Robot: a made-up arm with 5 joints. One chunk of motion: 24 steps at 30 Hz.
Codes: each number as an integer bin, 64 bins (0 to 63) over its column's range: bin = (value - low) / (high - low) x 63, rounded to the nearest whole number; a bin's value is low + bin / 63 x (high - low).
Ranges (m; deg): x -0.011..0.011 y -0.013..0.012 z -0.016..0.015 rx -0.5..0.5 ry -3..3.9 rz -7.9..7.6
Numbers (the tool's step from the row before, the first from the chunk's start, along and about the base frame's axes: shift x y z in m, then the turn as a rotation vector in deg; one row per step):
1: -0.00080 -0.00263 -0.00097 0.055 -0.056 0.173
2: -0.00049 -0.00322 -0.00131 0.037 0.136 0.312
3: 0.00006 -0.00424 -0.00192 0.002 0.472 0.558
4: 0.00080 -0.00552 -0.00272 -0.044 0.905 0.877
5: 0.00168 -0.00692 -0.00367 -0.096 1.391 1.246
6: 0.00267 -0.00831 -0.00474 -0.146 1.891 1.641
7: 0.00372 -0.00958 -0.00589 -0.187 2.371 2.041
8: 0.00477 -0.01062 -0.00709 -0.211 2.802 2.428
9: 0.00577 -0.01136 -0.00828 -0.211 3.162 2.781
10: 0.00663 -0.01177 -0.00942 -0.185 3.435 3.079
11: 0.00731 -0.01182 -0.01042 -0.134 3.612 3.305
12: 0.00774 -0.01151 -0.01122 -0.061 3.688 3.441
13: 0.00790 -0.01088 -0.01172 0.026 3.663 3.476
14: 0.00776 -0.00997 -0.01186 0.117 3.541 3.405
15: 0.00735 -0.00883 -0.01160 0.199 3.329 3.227
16: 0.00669 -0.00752 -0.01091 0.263 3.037 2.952
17: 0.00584 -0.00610 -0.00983 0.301 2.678 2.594
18: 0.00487 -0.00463 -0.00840 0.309 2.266 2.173
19: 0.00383 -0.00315 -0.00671 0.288 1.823 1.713
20: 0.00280 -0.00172 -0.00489 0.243 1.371 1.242
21: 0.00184 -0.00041 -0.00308 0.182 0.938 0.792
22: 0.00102 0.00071 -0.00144 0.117 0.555 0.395
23: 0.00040 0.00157 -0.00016 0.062 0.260 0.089
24: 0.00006 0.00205 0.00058 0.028 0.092 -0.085
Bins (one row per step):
1: 29 26 31 35 27 33
2: 30 25 30 34 29 33
3: 32 22 29 32 32 34
4: 34 19 27 29 36 36
5: 36 15 25 25 40 37
6: 39 12 23 22 45 39
7: 42 9 21 20 49 40
8: 45 6 18 18 53 42
9: 48 4 16 18 56 43
10: 50 3 13 20 59 45
11: 52 3 11 23 60 46
12: 54 4 10 28 61 46
13: 54 5 9 33 61 46
14: 54 8 8 39 60 46
15: 53 11 9 44 58 45
16: 51 14 10 48 55 44
17: 48 17 13 50 52 43
18: 45 21 15 51 48 41
19: 42 25 19 50 44 39
20: 40 28 23 47 40 37
21: 37 32 26 43 36 35
22: 34 35 30 39 32 34
23: 33 37 32 35 30 32
24: 32 38 34 33 28 32

